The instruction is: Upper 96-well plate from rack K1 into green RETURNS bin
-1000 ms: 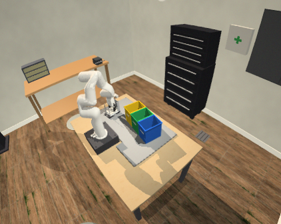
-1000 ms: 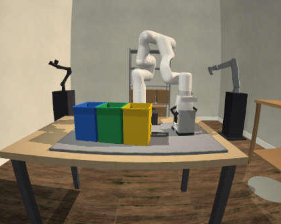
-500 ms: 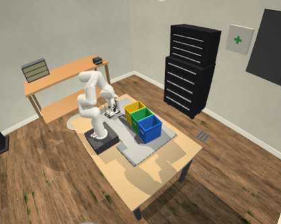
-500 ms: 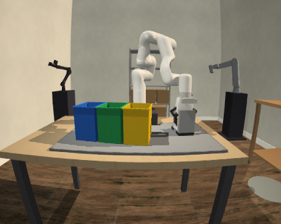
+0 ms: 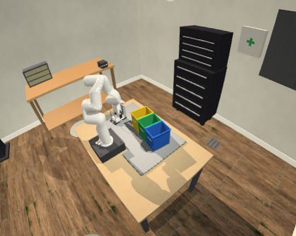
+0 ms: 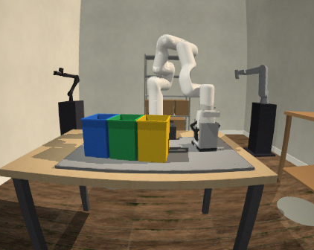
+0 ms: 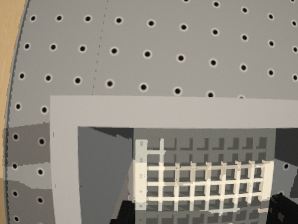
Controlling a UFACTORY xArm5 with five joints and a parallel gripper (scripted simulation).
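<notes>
Now: hand 1 cm above the white 96-well plate. Also, from my hand: yellow bin (26 cm to the right, 13 cm ahead, 4 cm above); green bin (39 cm to the right, 12 cm ahead, 4 cm above); blue bin (52 cm to the right, 11 cm ahead, 4 cm above).
</notes>
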